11 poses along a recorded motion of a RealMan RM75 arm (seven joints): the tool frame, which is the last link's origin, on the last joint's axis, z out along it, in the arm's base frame.
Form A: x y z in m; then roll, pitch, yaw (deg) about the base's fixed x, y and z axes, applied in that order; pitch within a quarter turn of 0, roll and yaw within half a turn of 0.
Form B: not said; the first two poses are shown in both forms.
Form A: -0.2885, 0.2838, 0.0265, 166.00, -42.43, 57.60
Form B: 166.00, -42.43, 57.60, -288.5, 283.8, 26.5
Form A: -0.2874, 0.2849, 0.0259, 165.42, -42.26, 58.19
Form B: 165.42, -42.26, 58.19, -287.4, 284.9, 25.9
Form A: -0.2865, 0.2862, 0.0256, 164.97, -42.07, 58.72
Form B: 164.97, -42.07, 58.72, -286.5, 286.2, 25.6
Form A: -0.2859, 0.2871, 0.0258, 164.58, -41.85, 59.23
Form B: 164.58, -41.85, 59.23, -285.9, 287.1, 25.8
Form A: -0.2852, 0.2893, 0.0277, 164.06, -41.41, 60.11
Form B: 164.06, -41.41, 60.11, -285.2, 289.3, 27.7
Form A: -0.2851, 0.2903, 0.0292, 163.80, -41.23, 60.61
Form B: 163.80, -41.23, 60.61, -285.1, 290.3, 29.2
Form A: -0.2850, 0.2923, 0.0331, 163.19, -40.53, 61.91
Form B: 163.19, -40.53, 61.91, -285.0, 292.3, 33.1
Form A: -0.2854, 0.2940, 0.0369, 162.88, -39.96, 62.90
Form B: 162.88, -39.96, 62.90, -285.4, 294.0, 36.9
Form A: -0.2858, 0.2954, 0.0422, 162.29, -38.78, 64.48
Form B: 162.29, -38.78, 64.48, -285.8, 295.4, 42.2
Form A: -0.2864, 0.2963, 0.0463, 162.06, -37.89, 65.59
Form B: 162.06, -37.89, 65.59, -286.4, 296.3, 46.3
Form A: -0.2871, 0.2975, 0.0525, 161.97, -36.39, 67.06
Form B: 161.97, -36.39, 67.06, -287.1, 297.5, 52.5
